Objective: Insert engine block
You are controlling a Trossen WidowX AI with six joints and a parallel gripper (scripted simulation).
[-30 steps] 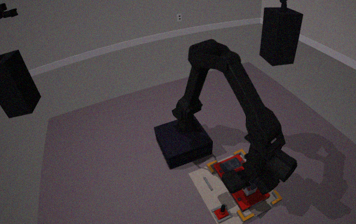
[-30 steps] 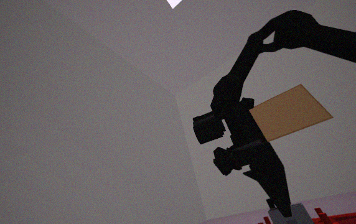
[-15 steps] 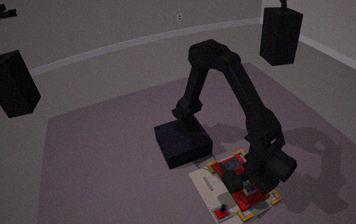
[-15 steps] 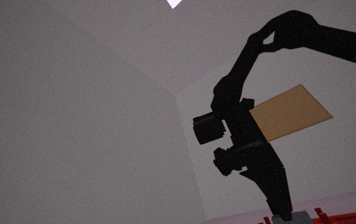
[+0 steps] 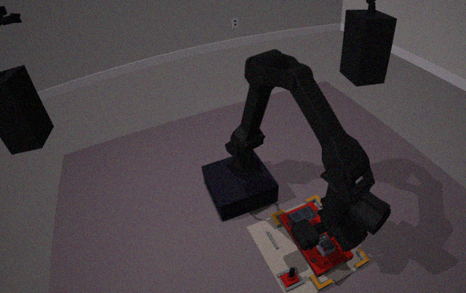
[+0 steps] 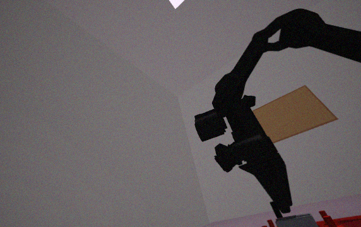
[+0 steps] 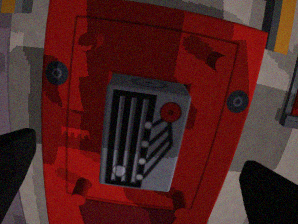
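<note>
Now: gripper tip 3 cm above the engine block.
</note>
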